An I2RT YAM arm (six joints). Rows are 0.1 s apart.
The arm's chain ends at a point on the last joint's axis. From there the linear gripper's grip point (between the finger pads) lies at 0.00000 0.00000 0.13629 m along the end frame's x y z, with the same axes.
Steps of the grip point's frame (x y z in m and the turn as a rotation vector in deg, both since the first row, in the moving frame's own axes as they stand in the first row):
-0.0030, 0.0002, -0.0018, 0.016, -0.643, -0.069
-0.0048, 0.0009, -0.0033, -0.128, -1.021, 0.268
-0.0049, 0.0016, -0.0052, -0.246, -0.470, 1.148
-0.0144, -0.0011, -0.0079, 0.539, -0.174, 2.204
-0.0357, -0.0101, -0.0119, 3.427, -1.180, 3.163
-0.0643, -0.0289, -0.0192, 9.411, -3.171, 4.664
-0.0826, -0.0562, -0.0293, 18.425, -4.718, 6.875
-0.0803, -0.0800, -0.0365, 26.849, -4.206, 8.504
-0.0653, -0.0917, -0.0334, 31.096, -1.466, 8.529
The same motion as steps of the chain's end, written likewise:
-0.0015, 0.0002, -0.0018, 0.016, -0.643, -0.069
-0.0024, 0.0006, -0.0033, -0.128, -1.021, 0.268
-0.0038, 0.0010, -0.0052, -0.246, -0.470, 1.148
-0.0140, 0.0002, -0.0079, 0.539, -0.174, 2.204
-0.0331, -0.0019, -0.0116, 3.427, -1.180, 3.163
-0.0577, -0.0063, -0.0172, 9.411, -3.171, 4.664
-0.0742, -0.0126, -0.0219, 18.425, -4.718, 6.875
-0.0753, -0.0180, -0.0215, 26.849, -4.206, 8.504
-0.0674, -0.0213, -0.0138, 31.096, -1.466, 8.529

